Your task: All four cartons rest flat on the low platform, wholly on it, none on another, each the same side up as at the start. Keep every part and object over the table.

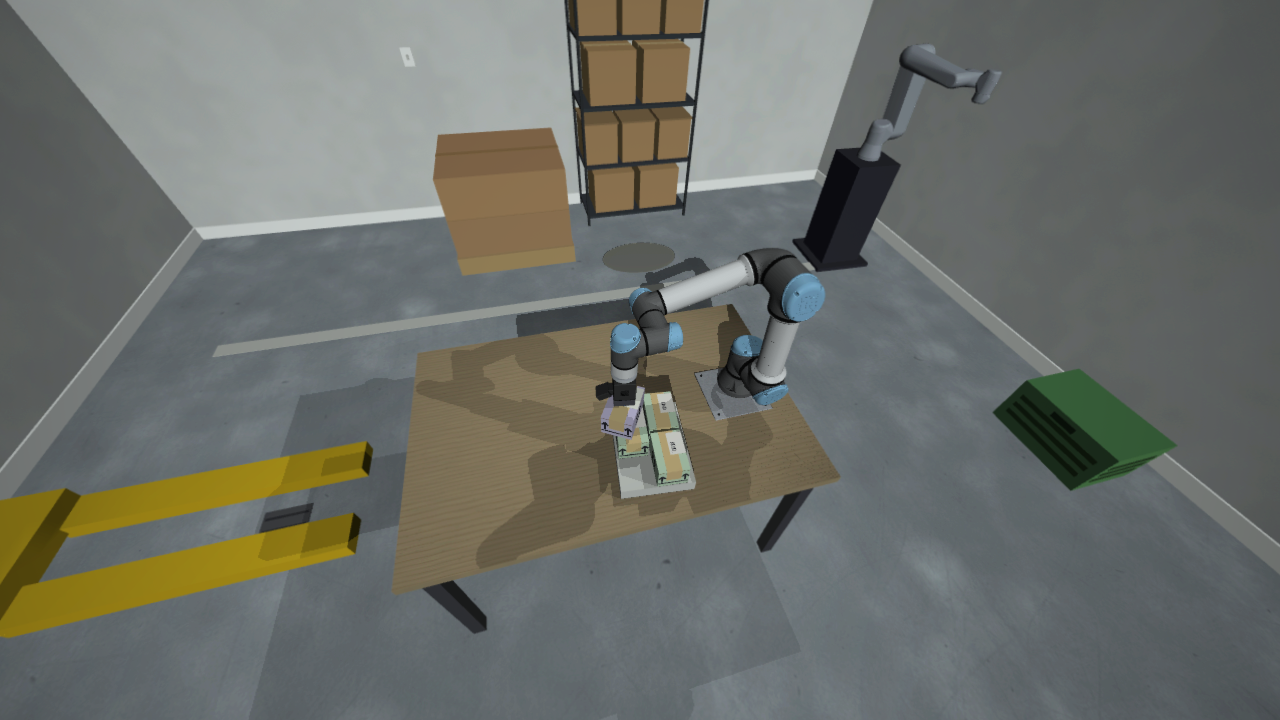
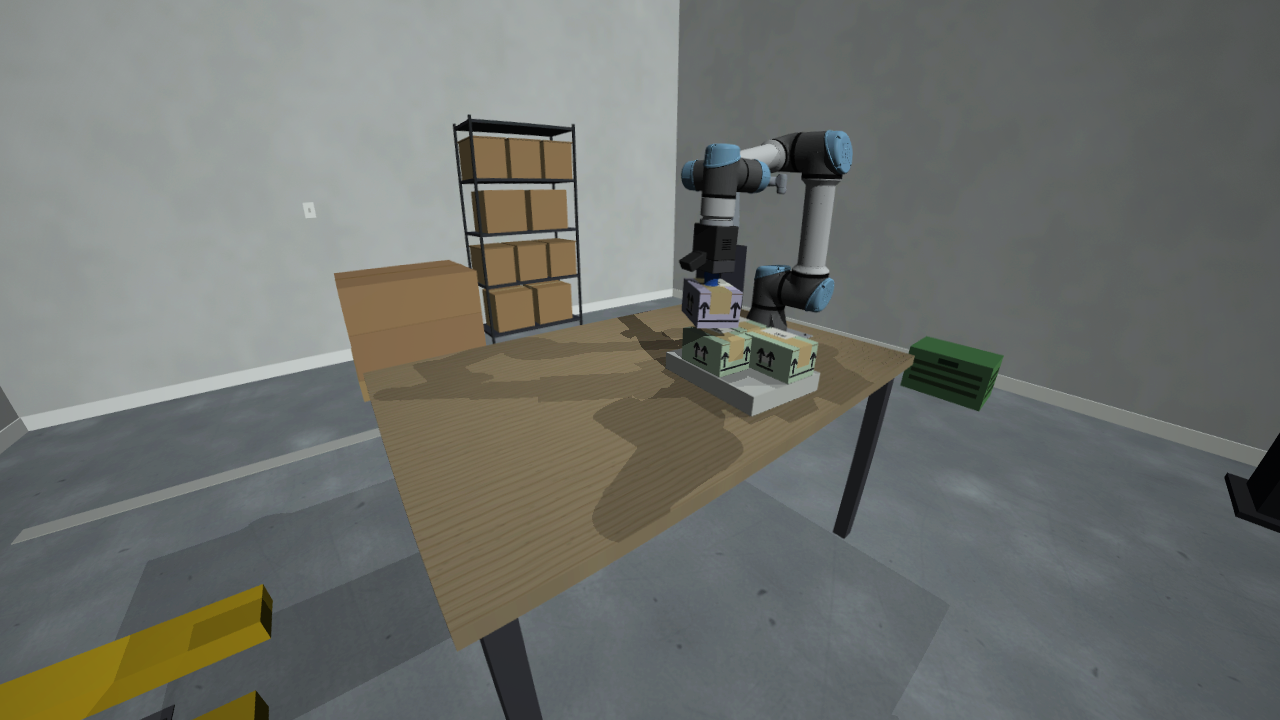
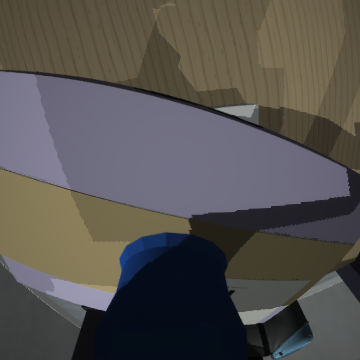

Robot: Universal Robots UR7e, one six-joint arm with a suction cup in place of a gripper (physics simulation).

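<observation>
My suction gripper (image 2: 713,282) (image 3: 172,242) is on and holds a lilac carton (image 1: 618,420) (image 2: 712,307) (image 3: 170,160) by its tan-taped top. The carton hangs about level above the back left of the low grey platform (image 1: 637,478) (image 2: 757,385). It is turned a little against the cartons below. One green carton (image 1: 633,445) (image 2: 716,351) rests on the platform at left, partly hidden under the lilac one. A second green carton (image 1: 671,454) (image 2: 785,353) rests at front right. A third green carton (image 1: 661,411) rests behind that one. Bare platform shows at front left.
The wooden table (image 1: 501,447) (image 2: 537,429) carries the platform. The arm's base plate (image 1: 708,394) is behind and right of the platform. Beyond the table are a big brown box (image 1: 510,205) (image 2: 407,313), a shelf rack (image 1: 635,161) and a green case (image 1: 1083,420) (image 2: 953,371) on the floor.
</observation>
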